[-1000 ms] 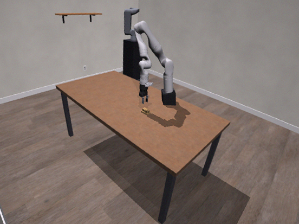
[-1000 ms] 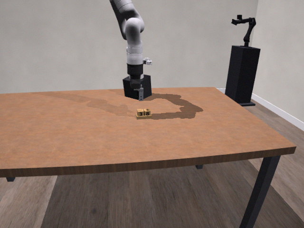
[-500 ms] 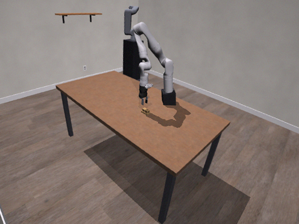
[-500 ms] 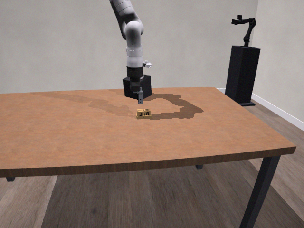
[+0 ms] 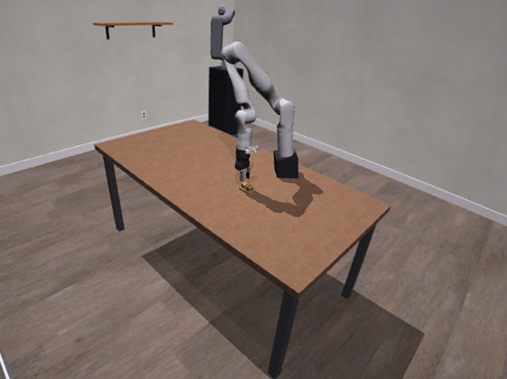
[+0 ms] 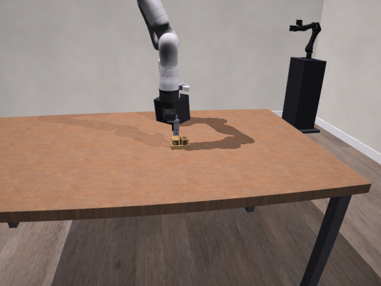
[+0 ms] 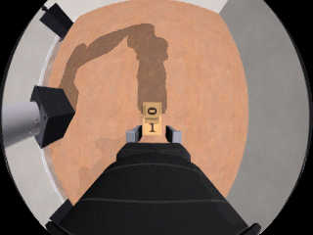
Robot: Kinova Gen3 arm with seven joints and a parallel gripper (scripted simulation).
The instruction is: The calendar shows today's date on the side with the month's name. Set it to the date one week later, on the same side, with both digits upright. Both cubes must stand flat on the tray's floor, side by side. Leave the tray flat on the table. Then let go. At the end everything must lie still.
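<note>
My hand is 20 mm to the right of the wooden tray and 70 mm above it.
</note>
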